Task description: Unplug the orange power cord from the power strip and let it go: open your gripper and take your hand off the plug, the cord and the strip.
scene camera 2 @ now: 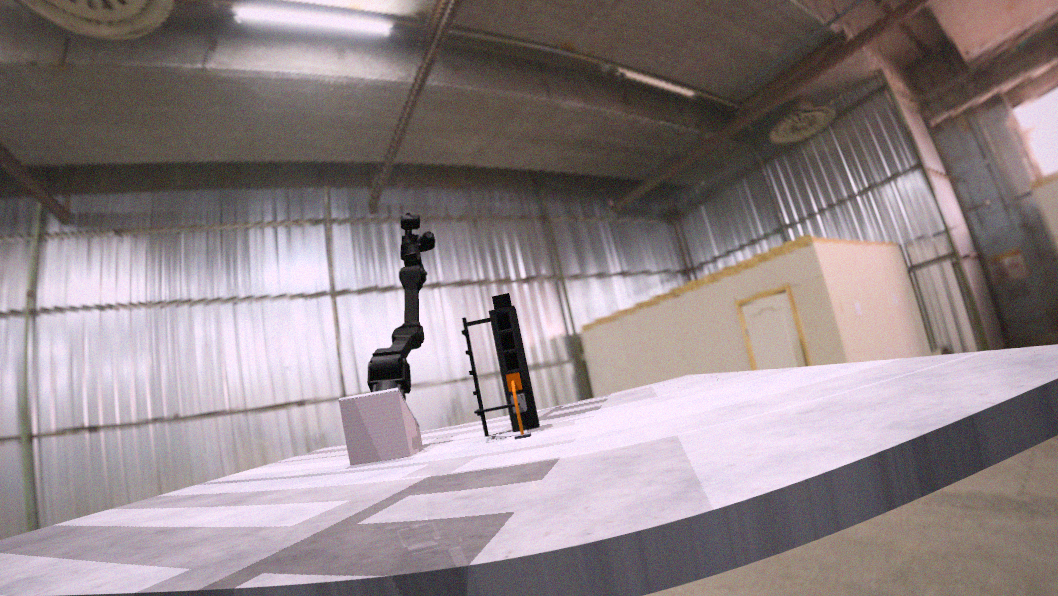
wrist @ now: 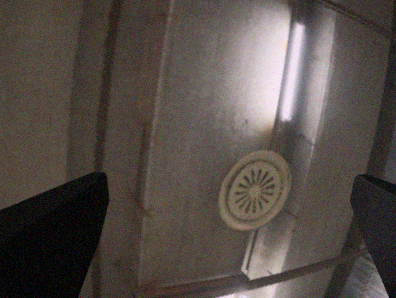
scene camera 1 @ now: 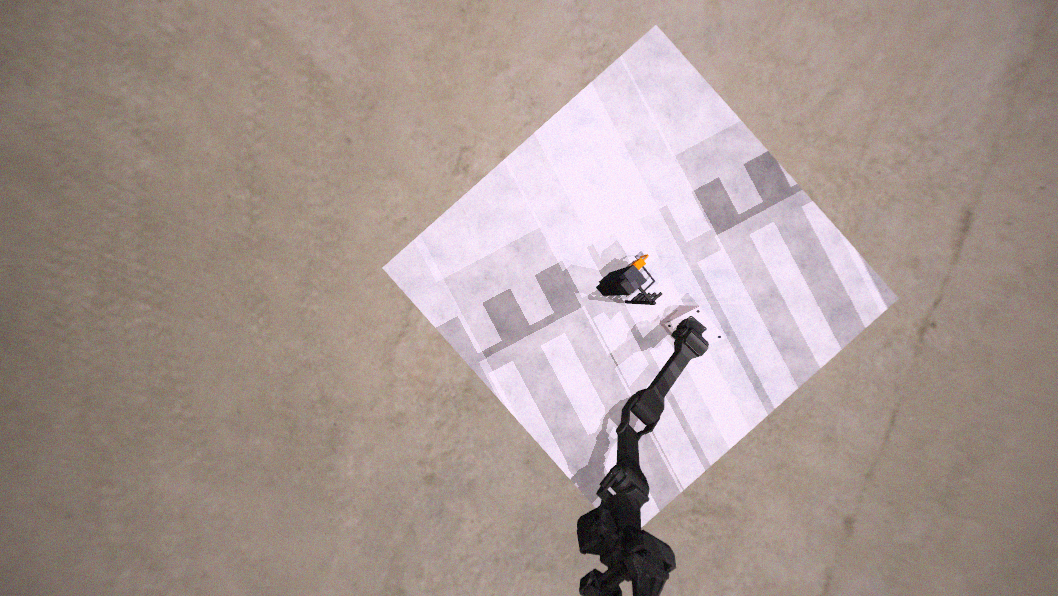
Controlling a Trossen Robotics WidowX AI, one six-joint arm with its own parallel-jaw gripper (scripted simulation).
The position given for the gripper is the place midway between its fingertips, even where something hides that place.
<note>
The gripper (scene camera 2: pixel 407 222) is open, holding nothing.
The gripper also shows in the wrist view (wrist: pixel 235 189).
</note>
